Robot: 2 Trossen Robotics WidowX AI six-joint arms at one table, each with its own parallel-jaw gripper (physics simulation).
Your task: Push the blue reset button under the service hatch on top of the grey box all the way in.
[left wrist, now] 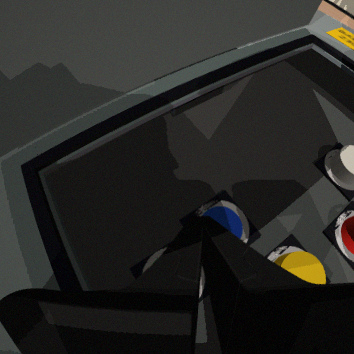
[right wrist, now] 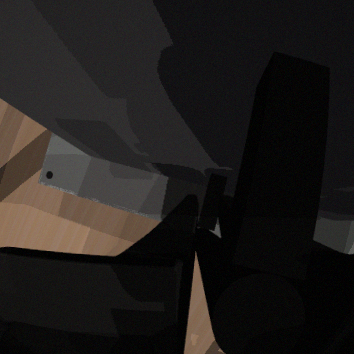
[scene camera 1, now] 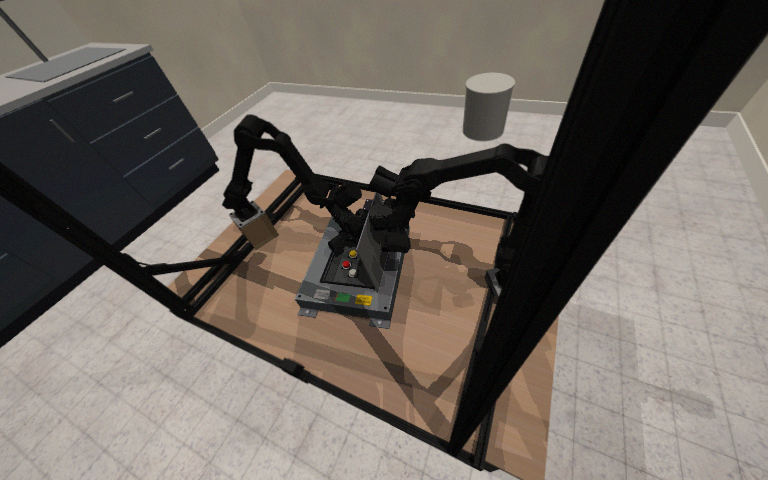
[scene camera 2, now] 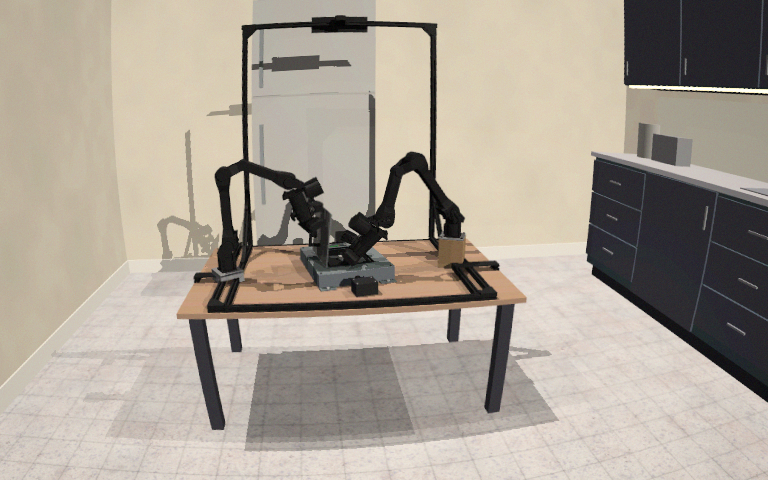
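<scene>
The grey box (scene camera 1: 311, 291) (scene camera 2: 339, 277) sits on the table; its hatch (scene camera 1: 370, 254) (scene camera 2: 323, 237) (left wrist: 75, 40) stands open and upright. In the left wrist view the blue button (left wrist: 229, 224) is partly hidden by my left gripper (left wrist: 199, 223) (scene camera 2: 351, 258), which is shut and empty, its tips over the button. The blue cap appears low within its pale ring, while the yellow button (left wrist: 305, 267) stands out more. Whether the tips touch the cap is unclear. My right gripper (right wrist: 206, 203) is shut on the dark handle (right wrist: 213, 200) on the hatch's other side.
Red (scene camera 1: 346, 264) (left wrist: 348, 235) and white (scene camera 1: 352, 272) (left wrist: 348, 159) buttons lie beside the yellow one. The box front carries a green rectangle (scene camera 1: 342, 297) and a yellow label (scene camera 1: 363, 300). A small black block (scene camera 2: 364, 285) stands beside the box. A dark frame (scene camera 2: 339, 306) borders the table.
</scene>
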